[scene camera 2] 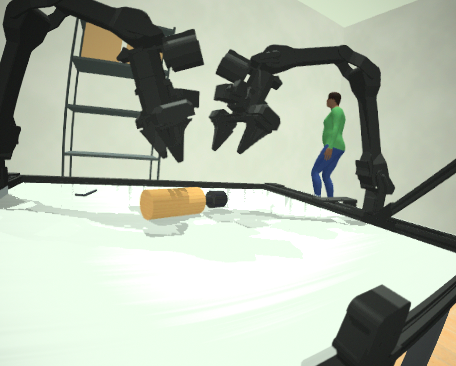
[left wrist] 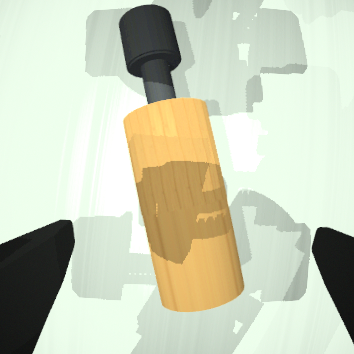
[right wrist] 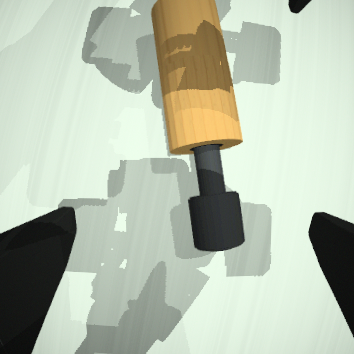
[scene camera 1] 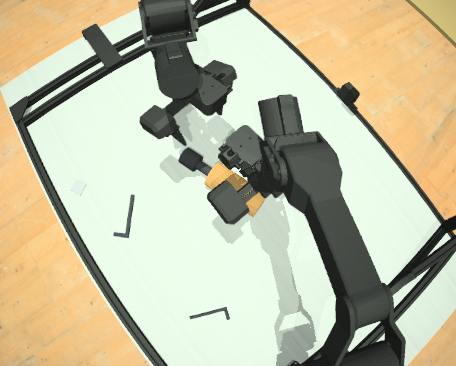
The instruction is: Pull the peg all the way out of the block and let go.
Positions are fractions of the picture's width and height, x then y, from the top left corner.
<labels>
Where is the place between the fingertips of my right gripper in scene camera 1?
0.44,0.35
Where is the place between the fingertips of my left gripper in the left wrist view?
At 0.56,0.67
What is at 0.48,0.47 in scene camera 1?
A wooden cylinder block.
</labels>
